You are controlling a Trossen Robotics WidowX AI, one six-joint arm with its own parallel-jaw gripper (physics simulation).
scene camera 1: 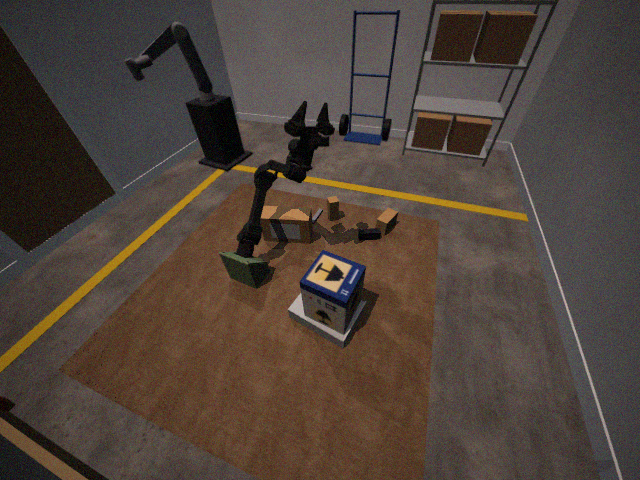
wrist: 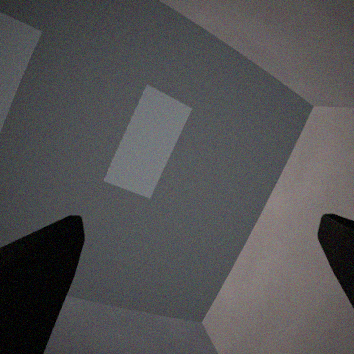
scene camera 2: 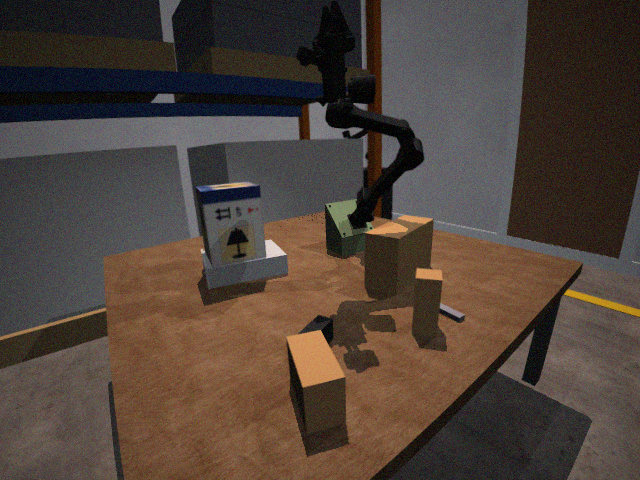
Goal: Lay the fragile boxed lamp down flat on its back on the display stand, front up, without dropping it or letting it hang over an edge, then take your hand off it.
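Seen in the pictures: gripper, fingertip midpoint: (scene camera 1: 316,101) (wrist: 203,226) (scene camera 2: 329,3); arm's base at its link origin: (scene camera 1: 243,255) (scene camera 2: 357,221).
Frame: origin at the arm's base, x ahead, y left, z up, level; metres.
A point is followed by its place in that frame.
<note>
The boxed lamp (scene camera 1: 330,281) {x 0.472, y -0.062, z 0.177 m} (scene camera 2: 232,222) {x 0.477, y 0.049, z 0.079 m}, white with a blue band around its top and lamp pictures, stands upright on the display stand (scene camera 1: 296,306) {x 0.334, y -0.091, z -0.046 m} (scene camera 2: 250,272) {x 0.444, y 0.062, z -0.083 m}. In scene camera 2 it stands toward the left end of this low white block, and bare stand top shows at its right. My gripper (scene camera 1: 315,103) {x 0.257, y 0.270, z 0.597 m} (scene camera 2: 330,4) {x 0.257, y 0.270, z 0.597 m} (wrist: 203,226) {x 0.257, y 0.270, z 0.597 m} is open and empty. It is raised high above the table, pointing up, well apart from the boxed lamp. The wrist view shows its two dark fingers wide apart against the ceiling and walls. The box's underside is hidden.
A green angled mount (scene camera 1: 247,269) {x 0.088, y -0.070, z 0.028 m} (scene camera 2: 343,245) {x 0.090, y 0.039, z -0.070 m} bears the arm. Beside it is a large brown box (scene camera 1: 300,232) {x 0.136, y 0.270, z -0.031 m} (scene camera 2: 381,263) {x 0.159, y 0.336, z -0.027 m}. A narrow block (scene camera 1: 333,208) {x 0.207, y 0.505, z -0.021 m} (scene camera 2: 427,304) {x 0.211, y 0.546, z -0.036 m}, grey bar (scene camera 1: 317,215) {x 0.110, y 0.493, z -0.099 m} (scene camera 2: 452,313) {x 0.109, y 0.536, z -0.098 m}, black object (scene camera 1: 369,234) {x 0.442, y 0.448, z -0.069 m} (scene camera 2: 321,326) {x 0.415, y 0.464, z -0.060 m} and another brown box (scene camera 1: 386,220) {x 0.497, y 0.535, z -0.021 m} (scene camera 2: 317,361) {x 0.491, y 0.594, z -0.021 m} are on the table.
</note>
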